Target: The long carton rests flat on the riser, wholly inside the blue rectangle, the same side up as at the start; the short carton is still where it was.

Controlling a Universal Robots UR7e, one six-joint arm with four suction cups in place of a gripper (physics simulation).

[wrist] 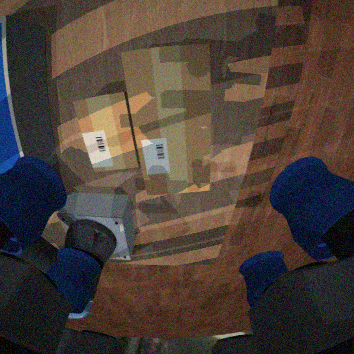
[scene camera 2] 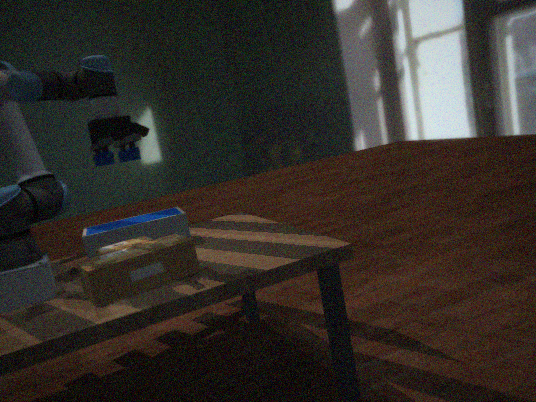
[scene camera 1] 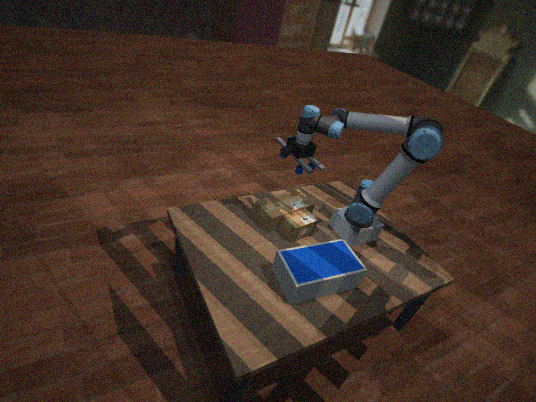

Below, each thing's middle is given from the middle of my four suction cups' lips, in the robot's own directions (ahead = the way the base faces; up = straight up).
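Relative to the short carton [wrist: 105, 122], my suction cup is 13 cm to the right of it, 1 cm beyond it and 32 cm above it. Long carton [scene camera 2: 113, 276]: 1 cm to the right of my suction cup, 1 cm behind it and 32 cm below it.
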